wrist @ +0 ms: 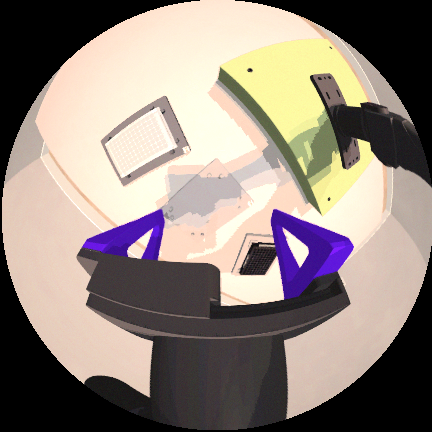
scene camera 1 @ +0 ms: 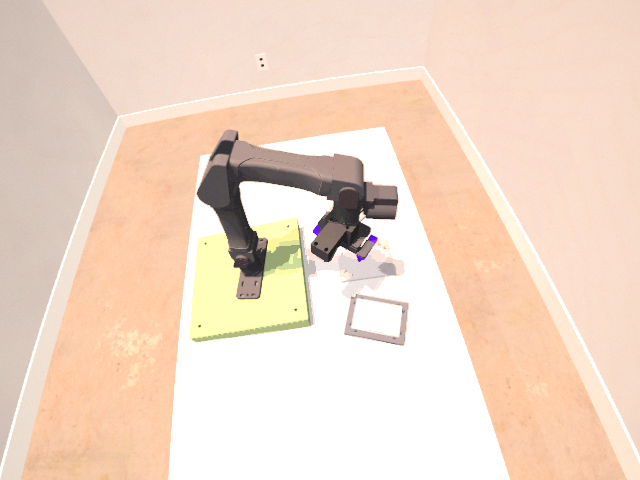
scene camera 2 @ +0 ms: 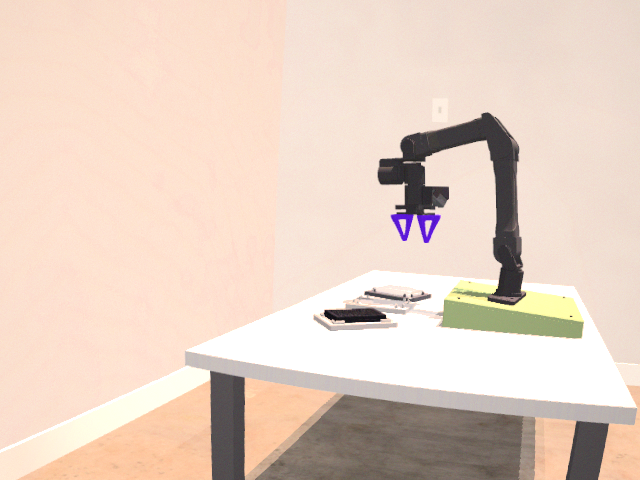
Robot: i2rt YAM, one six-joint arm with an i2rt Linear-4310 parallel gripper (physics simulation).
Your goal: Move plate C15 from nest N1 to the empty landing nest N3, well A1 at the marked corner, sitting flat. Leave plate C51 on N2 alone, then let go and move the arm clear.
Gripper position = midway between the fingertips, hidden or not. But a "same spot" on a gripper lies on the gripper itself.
Scene:
The gripper shows in the wrist view, in scene camera 1 and in scene camera 2 [415,241]. One and the same spot on the gripper: [scene camera 1: 363,251] is [wrist: 92,271].

